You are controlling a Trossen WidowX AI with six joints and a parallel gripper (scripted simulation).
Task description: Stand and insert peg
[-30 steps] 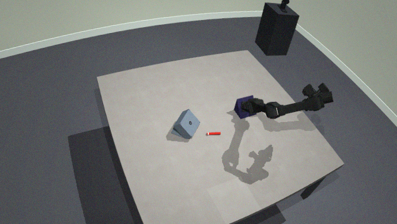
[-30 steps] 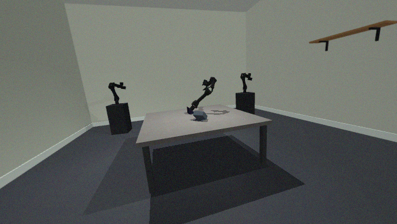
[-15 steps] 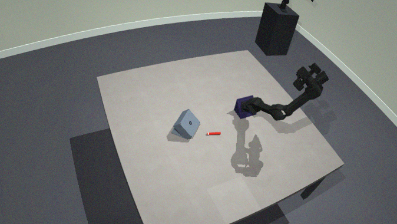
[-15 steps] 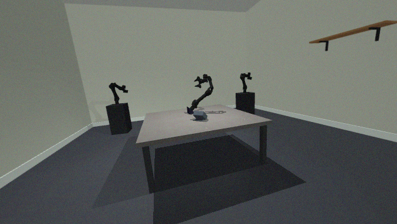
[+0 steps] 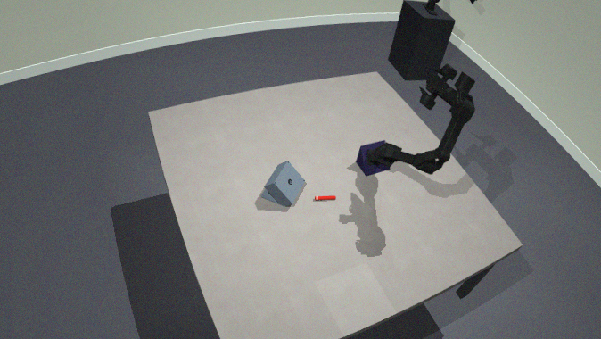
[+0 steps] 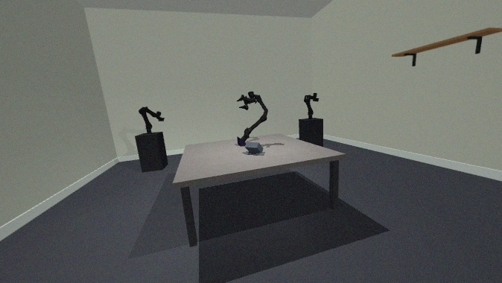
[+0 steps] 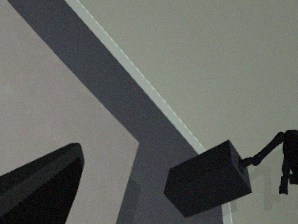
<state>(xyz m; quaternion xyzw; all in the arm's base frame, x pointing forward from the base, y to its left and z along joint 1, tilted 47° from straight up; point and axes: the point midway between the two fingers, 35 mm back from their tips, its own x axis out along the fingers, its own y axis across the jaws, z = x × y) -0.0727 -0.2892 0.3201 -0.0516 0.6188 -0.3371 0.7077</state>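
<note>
My gripper tip is now 410 mm short of the red peg, 140 mm to the right of it and 450 mm above it. Round my gripper tip: blue-grey sloped panel: 540 mm ahead, 70 mm to the left, 410 mm below.
</note>
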